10 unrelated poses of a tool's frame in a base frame.
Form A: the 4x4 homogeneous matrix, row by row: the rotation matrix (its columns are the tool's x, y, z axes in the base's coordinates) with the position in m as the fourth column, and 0 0 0 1 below. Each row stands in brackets.
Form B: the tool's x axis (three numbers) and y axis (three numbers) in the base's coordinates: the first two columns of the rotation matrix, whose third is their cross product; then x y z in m. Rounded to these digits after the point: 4 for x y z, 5 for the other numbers.
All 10 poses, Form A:
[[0.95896, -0.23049, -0.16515, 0.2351], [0.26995, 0.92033, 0.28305, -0.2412], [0.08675, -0.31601, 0.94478, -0.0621], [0, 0, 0, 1]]
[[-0.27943, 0.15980, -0.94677, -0.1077], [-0.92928, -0.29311, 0.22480, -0.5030], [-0.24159, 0.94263, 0.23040, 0.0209], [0, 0, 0, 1]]
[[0.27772, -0.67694, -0.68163, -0.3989], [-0.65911, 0.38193, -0.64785, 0.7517], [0.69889, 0.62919, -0.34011, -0.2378], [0, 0, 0, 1]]
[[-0.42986, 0.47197, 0.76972, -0.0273], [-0.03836, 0.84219, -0.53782, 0.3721], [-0.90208, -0.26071, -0.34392, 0.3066], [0, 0, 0, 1]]
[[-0.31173, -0.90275, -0.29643, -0.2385], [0.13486, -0.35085, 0.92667, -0.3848], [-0.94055, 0.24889, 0.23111, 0.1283], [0, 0, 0, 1]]
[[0.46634, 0.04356, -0.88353, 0.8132], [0.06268, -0.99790, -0.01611, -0.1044], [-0.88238, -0.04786, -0.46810, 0.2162], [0, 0, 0, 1]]
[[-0.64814, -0.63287, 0.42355, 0.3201], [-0.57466, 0.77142, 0.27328, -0.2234], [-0.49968, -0.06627, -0.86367, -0.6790], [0, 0, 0, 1]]
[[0.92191, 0.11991, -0.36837, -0.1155], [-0.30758, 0.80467, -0.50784, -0.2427], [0.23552, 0.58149, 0.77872, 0.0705], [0, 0, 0, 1]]
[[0.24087, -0.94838, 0.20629, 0.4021], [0.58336, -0.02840, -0.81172, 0.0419], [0.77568, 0.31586, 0.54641, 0.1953], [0, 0, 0, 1]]
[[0.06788, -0.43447, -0.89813, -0.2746], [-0.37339, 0.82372, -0.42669, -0.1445], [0.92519, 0.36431, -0.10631, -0.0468], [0, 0, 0, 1]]
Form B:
0.95896, 0.26995, 0.08675, -0.23049, 0.92033, -0.31601, 0.2351, -0.2412, -0.0621
-0.27943, -0.92928, -0.24159, 0.15980, -0.29311, 0.94263, -0.1077, -0.5030, 0.0209
0.27772, -0.65911, 0.69889, -0.67694, 0.38193, 0.62919, -0.3989, 0.7517, -0.2378
-0.42986, -0.03836, -0.90208, 0.47197, 0.84219, -0.26071, -0.0273, 0.3721, 0.3066
-0.31173, 0.13486, -0.94055, -0.90275, -0.35085, 0.24889, -0.2385, -0.3848, 0.1283
0.46634, 0.06268, -0.88238, 0.04356, -0.99790, -0.04786, 0.8132, -0.1044, 0.2162
-0.64814, -0.57466, -0.49968, -0.63287, 0.77142, -0.06627, 0.3201, -0.2234, -0.6790
0.92191, -0.30758, 0.23552, 0.11991, 0.80467, 0.58149, -0.1155, -0.2427, 0.0705
0.24087, 0.58336, 0.77568, -0.94838, -0.02840, 0.31586, 0.4021, 0.0419, 0.1953
0.06788, -0.37339, 0.92519, -0.43447, 0.82372, 0.36431, -0.2746, -0.1445, -0.0468

